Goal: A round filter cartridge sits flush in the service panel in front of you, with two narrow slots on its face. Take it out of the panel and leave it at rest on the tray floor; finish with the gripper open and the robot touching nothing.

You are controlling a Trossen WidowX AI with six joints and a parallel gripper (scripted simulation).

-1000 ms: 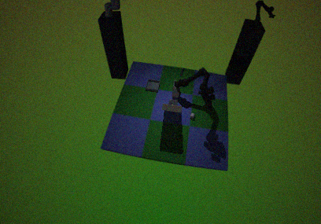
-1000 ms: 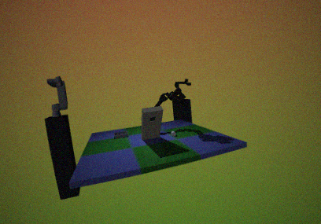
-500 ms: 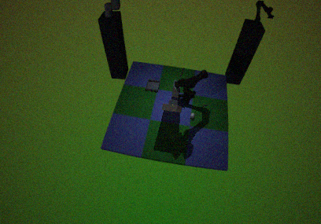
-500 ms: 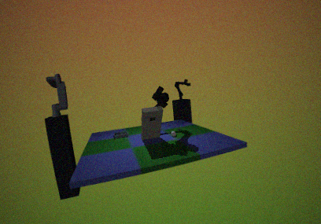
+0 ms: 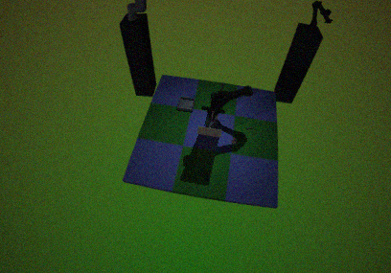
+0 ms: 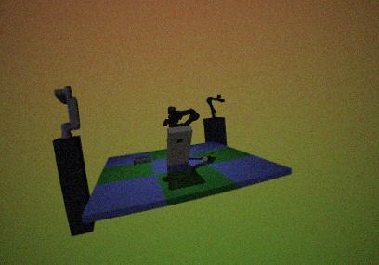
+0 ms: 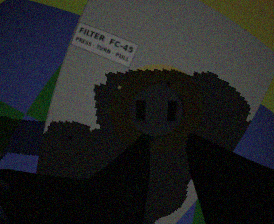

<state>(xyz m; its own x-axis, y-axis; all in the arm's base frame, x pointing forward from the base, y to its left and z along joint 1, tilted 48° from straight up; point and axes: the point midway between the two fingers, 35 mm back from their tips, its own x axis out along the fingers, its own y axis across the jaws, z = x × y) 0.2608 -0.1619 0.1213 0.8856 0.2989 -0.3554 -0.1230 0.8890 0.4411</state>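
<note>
Right now the round filter cartridge is 60 mm ahead of my gripper tip and 50 mm below it. From my gripper tip the other things lie so: grey service panel: 10 mm ahead, 120 mm below; then grey tray: 390 mm behind, 260 mm to the right, 280 mm below.
</note>
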